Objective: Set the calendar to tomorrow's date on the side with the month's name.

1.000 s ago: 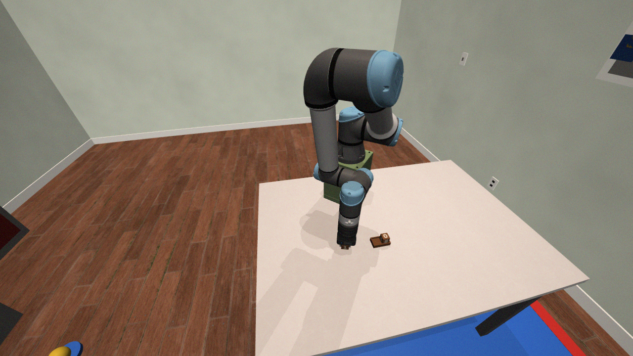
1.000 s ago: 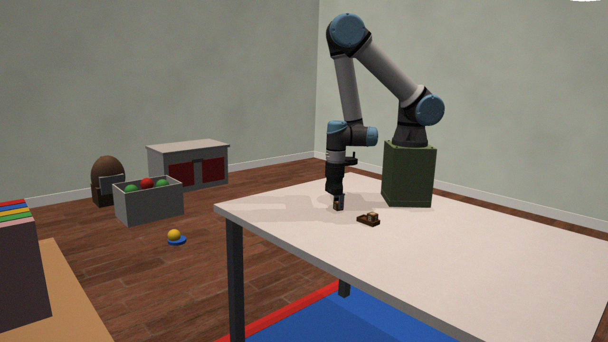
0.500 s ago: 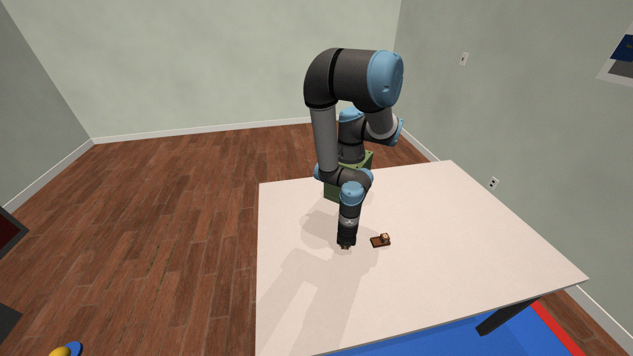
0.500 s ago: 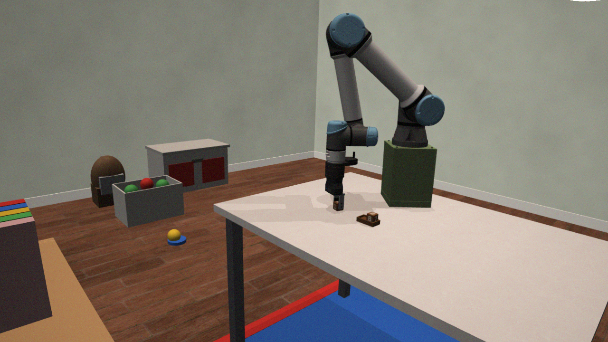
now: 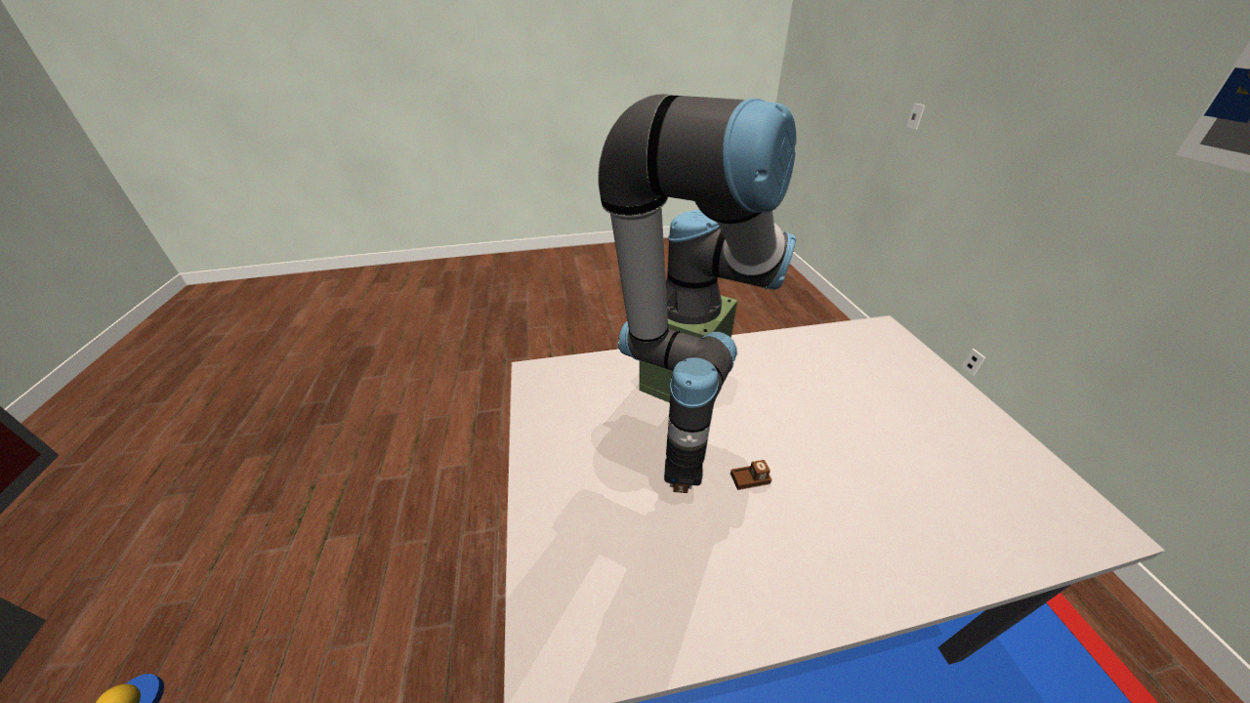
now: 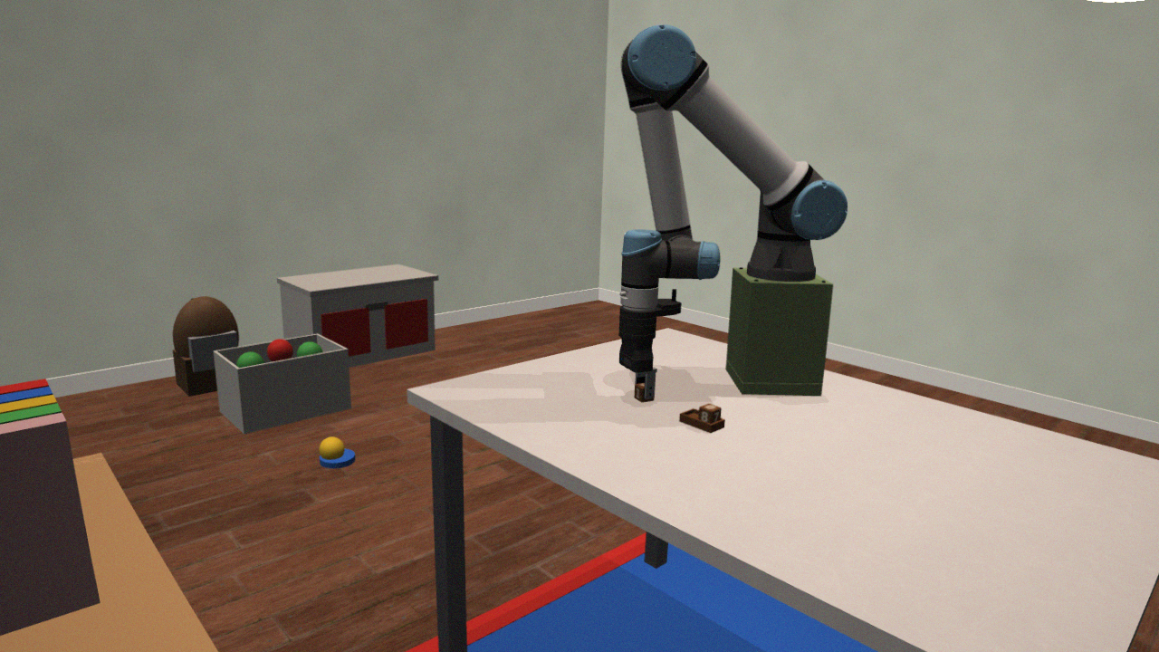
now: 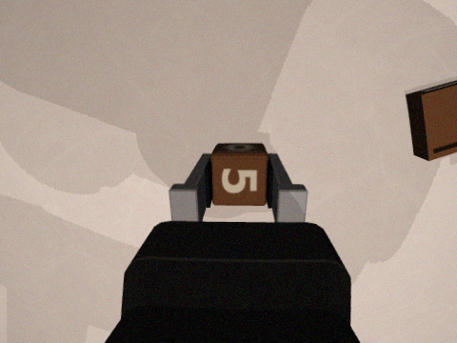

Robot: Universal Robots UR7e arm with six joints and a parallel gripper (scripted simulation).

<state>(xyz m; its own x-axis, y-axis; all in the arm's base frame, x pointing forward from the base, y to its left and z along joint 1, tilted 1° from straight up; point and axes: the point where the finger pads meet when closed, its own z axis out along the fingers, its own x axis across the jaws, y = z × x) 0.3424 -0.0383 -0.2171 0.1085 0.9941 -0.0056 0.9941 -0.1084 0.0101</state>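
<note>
Right now my hand is 10 mm above the brown cube.
</note>
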